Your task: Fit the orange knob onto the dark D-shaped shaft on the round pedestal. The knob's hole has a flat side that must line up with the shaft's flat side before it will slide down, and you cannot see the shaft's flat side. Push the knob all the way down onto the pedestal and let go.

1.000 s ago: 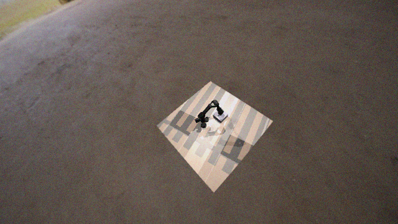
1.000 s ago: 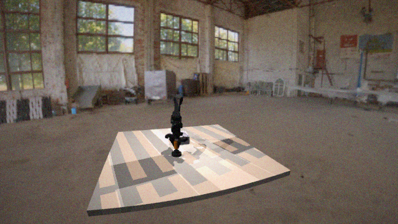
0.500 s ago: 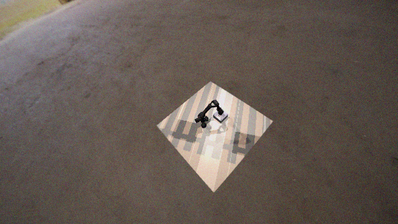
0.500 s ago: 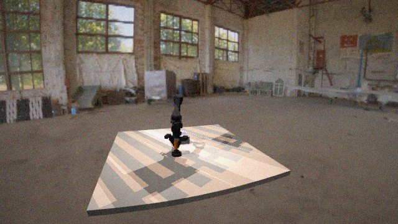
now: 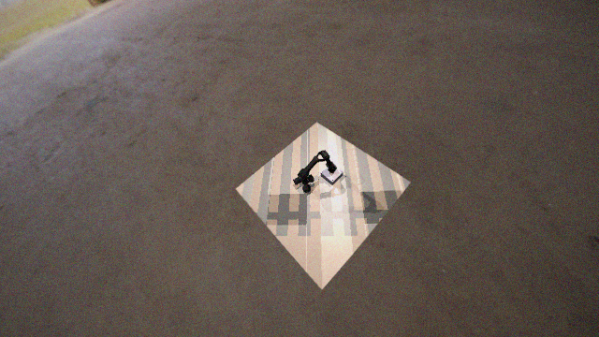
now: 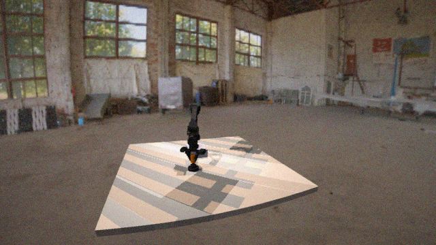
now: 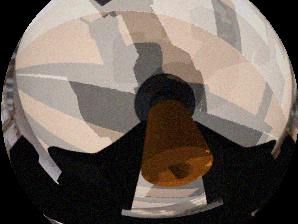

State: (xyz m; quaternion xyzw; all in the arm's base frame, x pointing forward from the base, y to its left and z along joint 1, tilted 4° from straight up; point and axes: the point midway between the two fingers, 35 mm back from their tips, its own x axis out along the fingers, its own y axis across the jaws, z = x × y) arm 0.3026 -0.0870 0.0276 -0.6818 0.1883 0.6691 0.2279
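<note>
Right now the orange knob is 2 cm above my gripper tip. From my gripper tip the other things lie so: dark round pedestal: 4 cm below.
</note>
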